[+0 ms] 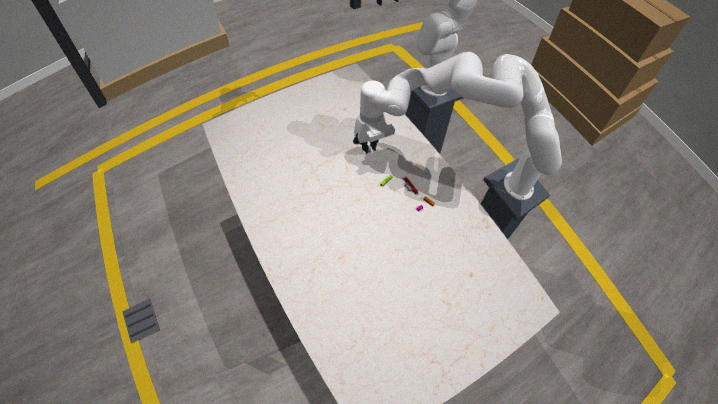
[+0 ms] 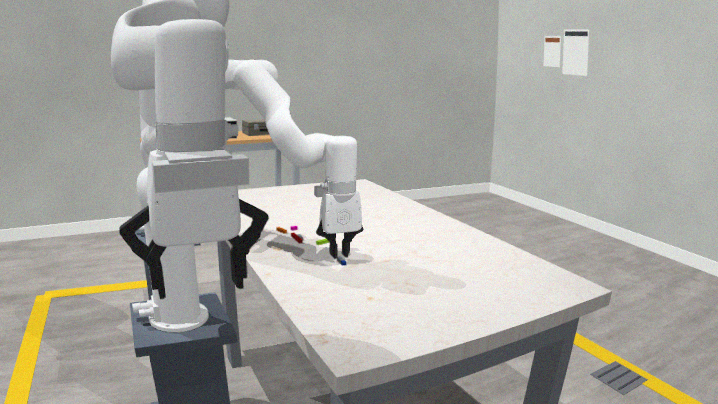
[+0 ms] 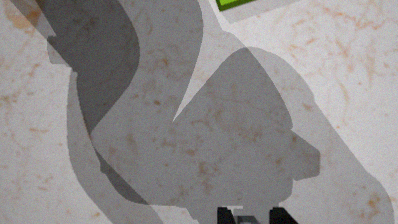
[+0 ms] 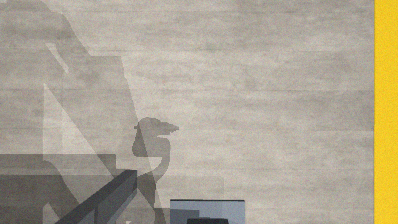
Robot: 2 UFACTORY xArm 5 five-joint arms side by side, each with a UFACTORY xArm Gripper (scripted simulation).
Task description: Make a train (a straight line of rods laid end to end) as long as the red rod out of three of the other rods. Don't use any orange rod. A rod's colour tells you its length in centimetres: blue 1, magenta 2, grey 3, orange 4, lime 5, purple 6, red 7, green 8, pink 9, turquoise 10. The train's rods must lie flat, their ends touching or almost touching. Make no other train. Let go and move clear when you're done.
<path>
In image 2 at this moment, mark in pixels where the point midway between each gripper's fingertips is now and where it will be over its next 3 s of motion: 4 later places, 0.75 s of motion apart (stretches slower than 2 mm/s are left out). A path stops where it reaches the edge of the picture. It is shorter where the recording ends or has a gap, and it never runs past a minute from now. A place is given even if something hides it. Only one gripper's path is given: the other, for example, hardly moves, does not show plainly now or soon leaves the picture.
The left gripper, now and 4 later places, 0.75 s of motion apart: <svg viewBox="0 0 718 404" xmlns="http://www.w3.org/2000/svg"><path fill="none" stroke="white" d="M339 256L340 227L339 220L331 216L318 213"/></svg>
</path>
